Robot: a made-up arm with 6 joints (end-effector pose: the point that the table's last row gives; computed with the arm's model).
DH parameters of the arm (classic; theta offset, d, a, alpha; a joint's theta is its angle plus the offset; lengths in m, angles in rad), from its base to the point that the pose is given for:
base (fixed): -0.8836 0 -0.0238 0
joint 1: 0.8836 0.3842 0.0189 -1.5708
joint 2: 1.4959 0 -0.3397 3.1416
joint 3: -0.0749 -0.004 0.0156 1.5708
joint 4: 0 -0.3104 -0.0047 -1.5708
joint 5: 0 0.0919 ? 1.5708
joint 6: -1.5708 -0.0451 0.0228 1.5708
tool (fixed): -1.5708 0.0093 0 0
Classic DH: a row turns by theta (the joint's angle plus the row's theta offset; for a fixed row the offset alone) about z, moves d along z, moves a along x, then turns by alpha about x.
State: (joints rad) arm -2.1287 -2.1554 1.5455 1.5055 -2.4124 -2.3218
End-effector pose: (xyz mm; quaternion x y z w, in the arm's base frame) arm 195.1 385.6 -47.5 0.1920 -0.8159 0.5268 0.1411
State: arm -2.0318 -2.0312 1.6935 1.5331 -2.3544 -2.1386
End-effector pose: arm 166.7 425.4 -17.2 0.1935 -0.8457 0.4791 0.1333
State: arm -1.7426 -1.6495 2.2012 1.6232 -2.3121 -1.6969
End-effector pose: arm 49.9 481.8 84.8 0.2798 -0.8751 0.3782 0.1135
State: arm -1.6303 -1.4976 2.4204 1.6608 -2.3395 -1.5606
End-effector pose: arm 0.6 474.8 128.1 0.3364 -0.8631 0.3585 0.1157
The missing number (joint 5, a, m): 0.0273
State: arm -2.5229 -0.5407 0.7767 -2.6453 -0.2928 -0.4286
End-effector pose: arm 74.5 -13.8 992.2 0.2432 -0.6592 0.1525 0.6950
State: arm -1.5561 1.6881 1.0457 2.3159 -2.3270 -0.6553
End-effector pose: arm 34.2 -594.9 252.3 0.2921 -0.5104 0.7132 0.3815
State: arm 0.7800 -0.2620 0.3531 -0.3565 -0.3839 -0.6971
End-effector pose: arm 192.3 131.7 857.9 0.4736 0.1107 0.4388 0.7556
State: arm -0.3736 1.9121 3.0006 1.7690 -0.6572 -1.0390
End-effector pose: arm 392.4 -144.9 635.0 -0.1986 -0.3817 -0.5850 0.6874
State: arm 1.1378 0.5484 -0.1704 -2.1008 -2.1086 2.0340
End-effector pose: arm 56.4 310.9 456.9 0.3549 -0.0273 0.9255 0.1296
